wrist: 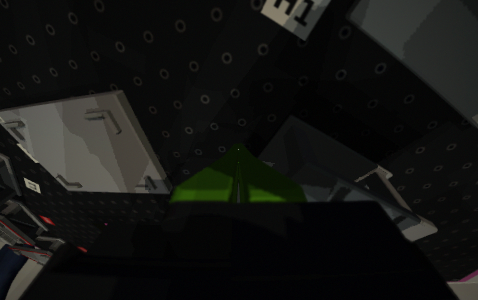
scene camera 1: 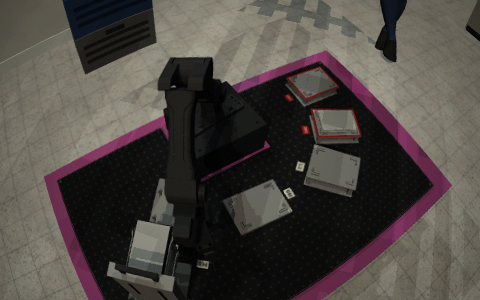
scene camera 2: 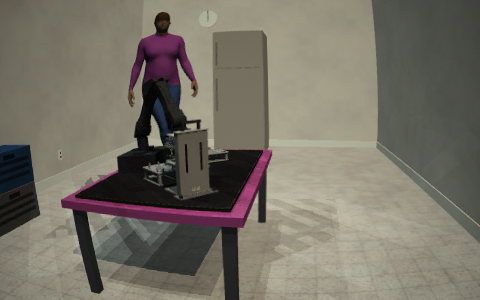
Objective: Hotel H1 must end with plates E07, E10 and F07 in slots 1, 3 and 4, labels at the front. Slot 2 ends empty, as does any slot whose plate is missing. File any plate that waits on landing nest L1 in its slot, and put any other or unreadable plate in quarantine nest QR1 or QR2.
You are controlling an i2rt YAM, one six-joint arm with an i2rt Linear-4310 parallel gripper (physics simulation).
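Where they show: gripper, fingertip midpoint: (wrist: 238, 150); arm's base, origin of the base link: (scene camera 1: 212, 116) (scene camera 2: 143, 150).
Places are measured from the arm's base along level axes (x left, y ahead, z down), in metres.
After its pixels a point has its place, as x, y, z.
Observation:
Hotel H1 (scene camera 1: 116, 271) @[-0.492, 0.314, -0.164] (scene camera 2: 193, 170) @[-0.467, 0.357, -0.007] stands at the table's near left in scene camera 1, with a pale rectangular top (scene camera 1: 150, 242) @[-0.386, 0.289, -0.138]. Its slots and any plate labels cannot be read. Its H1 label (scene camera 1: 202, 264) @[-0.291, 0.331, 0.092] (wrist: 295, 15) @[-0.289, 0.326, 0.092] lies beside it. My gripper (wrist: 238, 150) @[-0.230, 0.255, 0.071] is shut and empty, low over the mat near the hotel; the arm hides it in scene camera 1. Landing nest L1 (scene camera 1: 332, 167) @[0.186, 0.345, 0.043] shows no plate on top. Of two red-edged quarantine nests, the one nearer L1 (scene camera 1: 356, 131) @[0.363, 0.301, 0.049] holds a pale plate (scene camera 1: 338, 120) @[0.339, 0.235, 0.039]; the farther one (scene camera 1: 312, 82) @[0.409, 0.049, 0.053] shows no plate.
A low flat nest (scene camera 1: 257, 207) @[-0.061, 0.288, 0.081] (wrist: 82, 145) @[-0.071, 0.297, 0.081] lies between the hotel and L1. Another grey nest (scene camera 1: 162, 202) @[-0.277, 0.135, 0.033] is partly hidden behind the arm. The arm's black base (scene camera 1: 232, 135) @[-0.002, 0.099, -0.009] stands at the back edge. A person (scene camera 2: 162, 60) stands behind the table.

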